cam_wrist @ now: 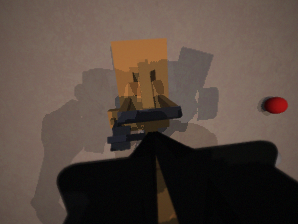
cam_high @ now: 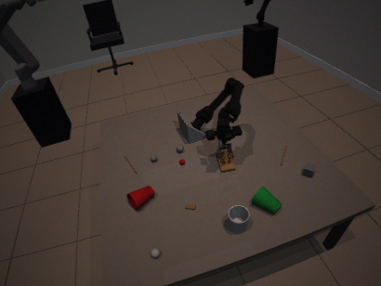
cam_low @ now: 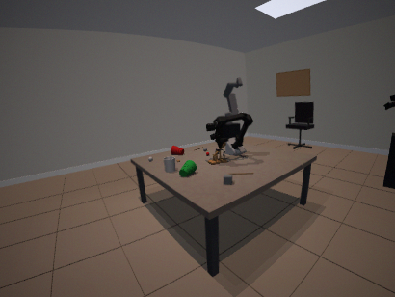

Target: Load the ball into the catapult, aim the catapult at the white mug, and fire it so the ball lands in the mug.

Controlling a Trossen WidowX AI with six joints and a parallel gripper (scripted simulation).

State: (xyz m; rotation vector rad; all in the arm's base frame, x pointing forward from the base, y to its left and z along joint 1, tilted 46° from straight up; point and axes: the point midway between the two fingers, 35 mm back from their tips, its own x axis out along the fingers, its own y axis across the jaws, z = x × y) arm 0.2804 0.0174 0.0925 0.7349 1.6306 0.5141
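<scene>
Right now my gripper tip is 40 mm above the wooden catapult, 20 mm to the right of it and 10 mm short of it. Also, from my gripper tip: white mug: 420 mm ahead, 120 mm to the right, 80 mm below; then red ball: 240 mm to the right, 100 mm below, 60 mm behind; then small wood block: 290 mm to the right, 250 mm ahead, 110 mm below.
</scene>
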